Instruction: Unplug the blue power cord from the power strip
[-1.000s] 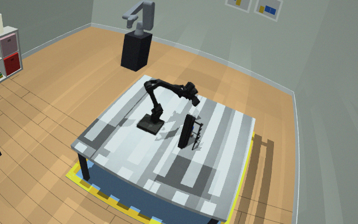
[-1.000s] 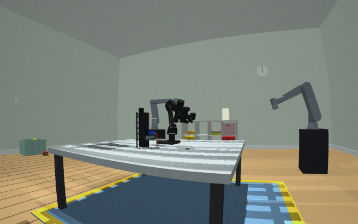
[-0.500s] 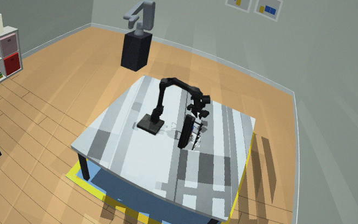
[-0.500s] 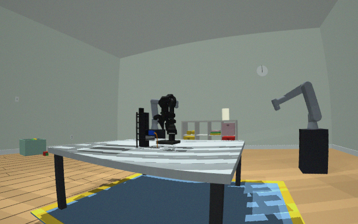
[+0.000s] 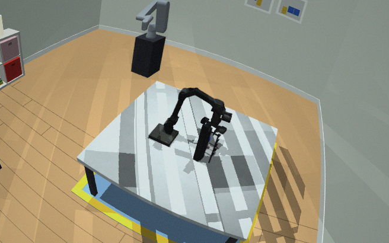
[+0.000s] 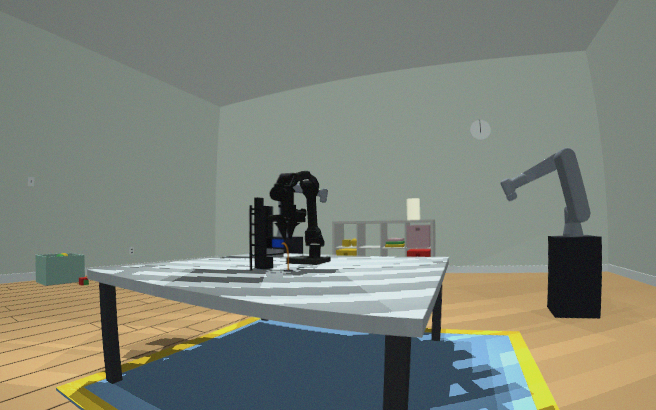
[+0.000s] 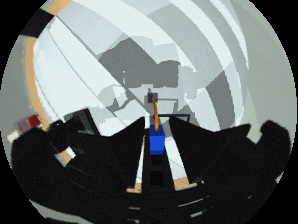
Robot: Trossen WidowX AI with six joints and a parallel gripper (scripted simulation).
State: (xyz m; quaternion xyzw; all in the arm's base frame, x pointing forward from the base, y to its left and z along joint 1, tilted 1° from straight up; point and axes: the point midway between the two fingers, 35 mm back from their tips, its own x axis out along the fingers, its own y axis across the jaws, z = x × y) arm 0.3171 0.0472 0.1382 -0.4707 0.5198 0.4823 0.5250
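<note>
Right now my gripper tip is 70 mm to the left of the blue plug and 10 mm above it.
</note>
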